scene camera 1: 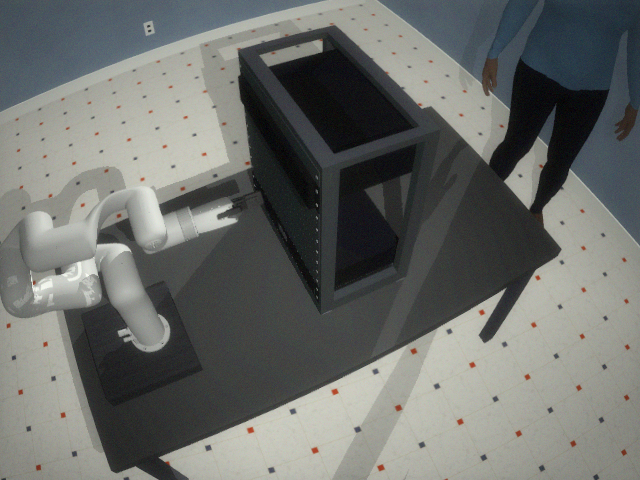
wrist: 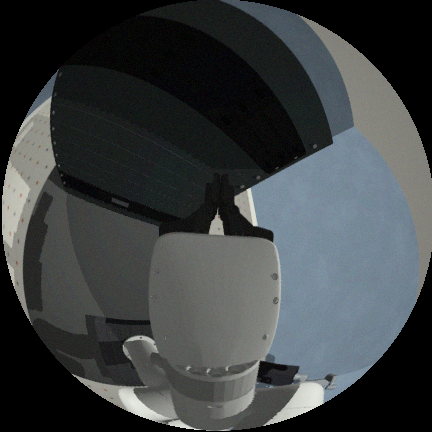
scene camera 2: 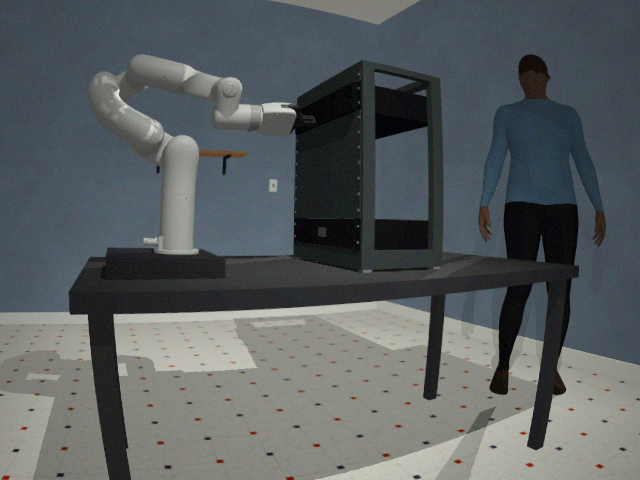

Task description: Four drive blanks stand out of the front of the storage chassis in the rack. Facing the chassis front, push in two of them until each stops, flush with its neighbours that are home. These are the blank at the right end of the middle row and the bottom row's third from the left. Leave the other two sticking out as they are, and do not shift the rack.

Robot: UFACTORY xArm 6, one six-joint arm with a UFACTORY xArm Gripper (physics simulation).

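Seen in the pictures: gripper, fingertip midpoint: (scene camera 1: 261, 196) (wrist: 219, 181) (scene camera 2: 314, 121); arm's base at its link origin: (scene camera 1: 150, 332) (wrist: 140, 348) (scene camera 2: 176, 252).
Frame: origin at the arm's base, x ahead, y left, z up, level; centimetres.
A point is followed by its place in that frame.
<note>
The storage chassis (scene camera 1: 351, 98) @[x 68.1, y 15.9, z 49.8 cm] (scene camera 2: 330, 104) @[x 46.5, y 7.4, z 45.7 cm] (wrist: 200, 70) @[x 46.1, y 12.6, z 45.4 cm] is the black unit in the upper part of the dark rack (scene camera 1: 329, 232) @[x 51.5, y -9.7, z 34.3 cm] (scene camera 2: 368, 180) @[x 51.2, y -9.8, z 20.3 cm] (wrist: 280, 65) @[x 48.1, y 7.2, z 53.3 cm]. Its front is so dark that I cannot make out single drive blanks, or which stand out. My gripper (scene camera 1: 257, 194) @[x 39.7, y 2.9, z 38.5 cm] (scene camera 2: 313, 120) @[x 39.7, y 2.9, z 38.5 cm] (wrist: 219, 181) @[x 39.7, y 2.9, z 38.5 cm] is shut and empty. It points level at the rack front, near the left end as one faces it. In the second scene view its tips are about level with the lower part of the chassis. Whether they touch anything, I cannot tell.
Plain panels (scene camera 2: 325, 173) @[x 47.7, y 13.6, z 24.1 cm] (wrist: 115, 105) @[x 47.2, y 21.0, z 35.2 cm] fill the front below the chassis. A lower black unit (scene camera 2: 338, 237) @[x 48.3, y 3.8, z 4.1 cm] (wrist: 150, 214) @[x 48.3, y 3.9, z 4.4 cm] bears a light label. The rack stands on the dark table (scene camera 1: 258, 330) @[x 30.9, y -7.6, z -5.1 cm] (scene camera 2: 310, 297) @[x 27.2, y -30.8, z -7.5 cm]. A person (scene camera 1: 568, 56) (scene camera 2: 540, 149) stands behind the table.
</note>
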